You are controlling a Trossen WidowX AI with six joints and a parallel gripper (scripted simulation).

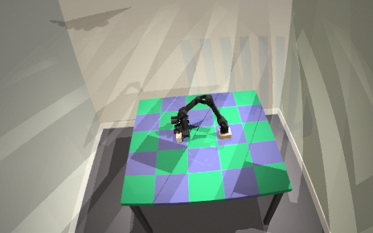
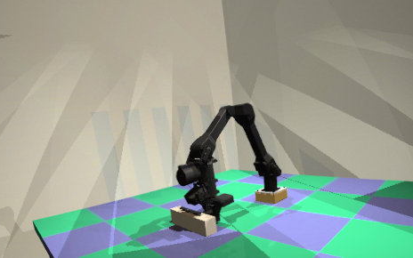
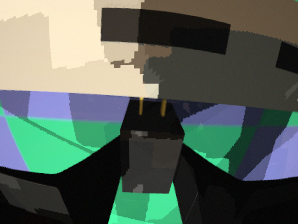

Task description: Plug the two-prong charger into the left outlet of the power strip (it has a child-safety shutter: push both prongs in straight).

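My gripper tip is 20 mm short of the black two-prong charger and 10 mm below it.
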